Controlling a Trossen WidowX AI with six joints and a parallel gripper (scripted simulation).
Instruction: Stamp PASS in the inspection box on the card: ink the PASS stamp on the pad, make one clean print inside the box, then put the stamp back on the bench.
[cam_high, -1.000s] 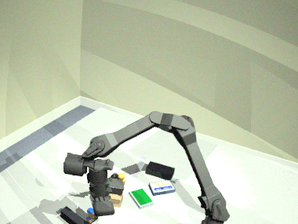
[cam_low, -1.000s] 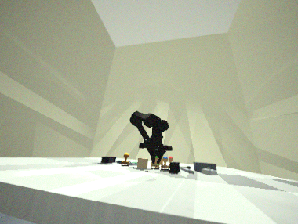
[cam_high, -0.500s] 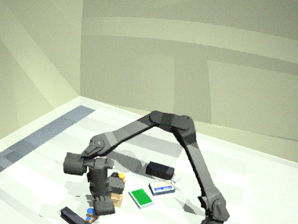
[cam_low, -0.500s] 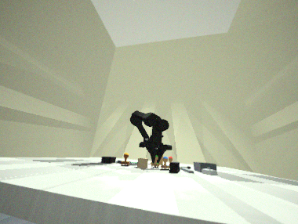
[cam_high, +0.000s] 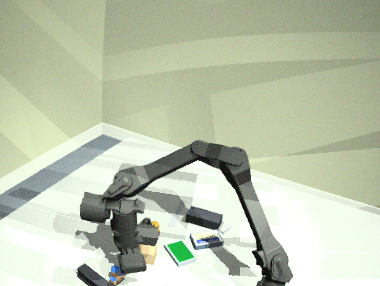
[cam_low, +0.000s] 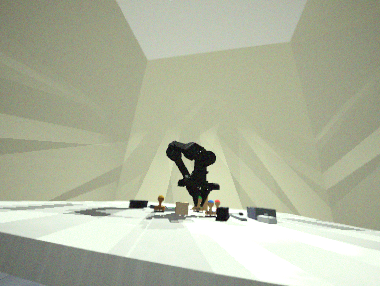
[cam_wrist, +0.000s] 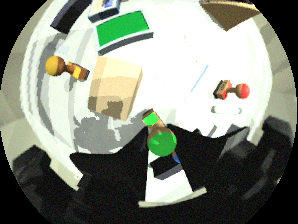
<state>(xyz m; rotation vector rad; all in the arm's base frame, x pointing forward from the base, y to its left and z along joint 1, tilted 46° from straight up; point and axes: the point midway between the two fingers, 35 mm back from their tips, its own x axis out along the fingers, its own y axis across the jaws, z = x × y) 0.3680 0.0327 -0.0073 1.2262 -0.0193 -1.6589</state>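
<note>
Now: the blue-knobbed stamp 1 cm ahead of my gripper tip, 5 cm to the left of it and 1 cm below it. The rest, counted from my gripper tip: green-knob stamp: right at my gripper tip; tan box: 1 cm behind, 7 cm to the right, 1 cm below; dark bar: 3 cm ahead, 10 cm to the left, 2 cm below.
</note>
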